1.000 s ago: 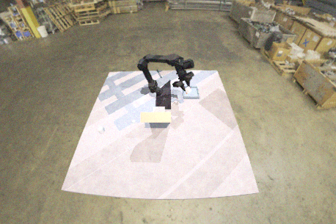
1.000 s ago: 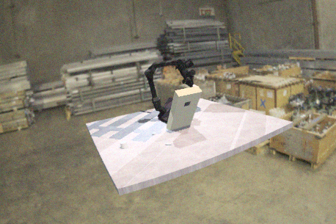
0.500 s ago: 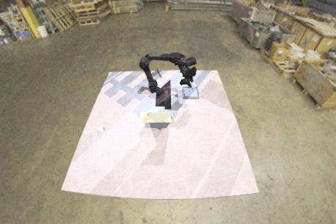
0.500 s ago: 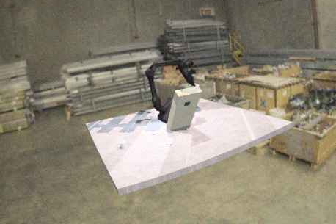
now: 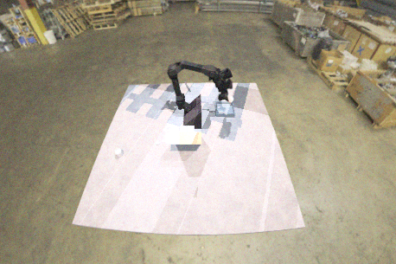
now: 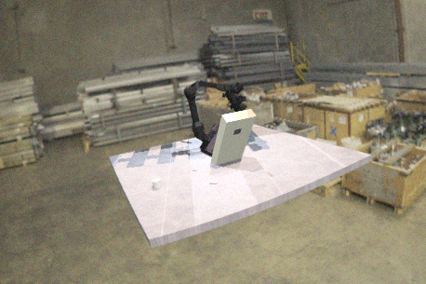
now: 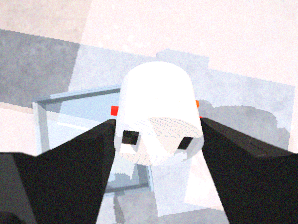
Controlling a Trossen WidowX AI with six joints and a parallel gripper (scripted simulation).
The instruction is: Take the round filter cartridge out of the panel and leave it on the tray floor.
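Right now the tray is 19 cm below my gripper tip, 9 cm behind it and 1 cm to the left of it. Also, from my gripper tip: round filter cartridge: right at my gripper tip; then service panel: 32 cm to the right, 28 cm ahead, 4 cm below.
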